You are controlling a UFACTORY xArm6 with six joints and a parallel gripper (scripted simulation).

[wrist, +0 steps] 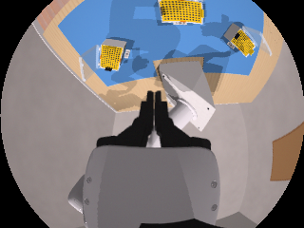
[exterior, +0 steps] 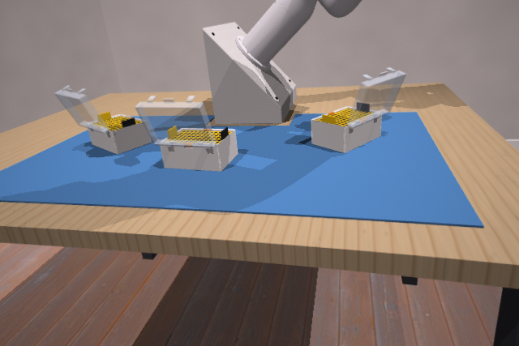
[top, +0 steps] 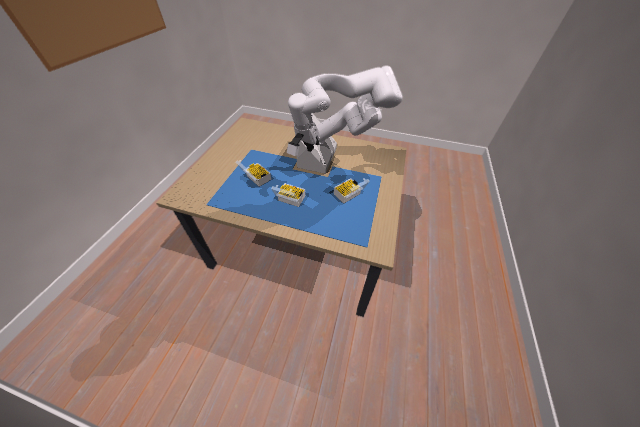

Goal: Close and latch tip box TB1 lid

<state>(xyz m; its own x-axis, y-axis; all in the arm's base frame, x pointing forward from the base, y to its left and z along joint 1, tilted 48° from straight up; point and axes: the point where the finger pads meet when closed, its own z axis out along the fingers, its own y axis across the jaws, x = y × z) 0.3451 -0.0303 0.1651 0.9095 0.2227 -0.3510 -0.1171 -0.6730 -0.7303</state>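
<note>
The TB1 label tape strip lies 32 cm below my hand, 30 cm to the right of it and 5 cm behind it.
</note>
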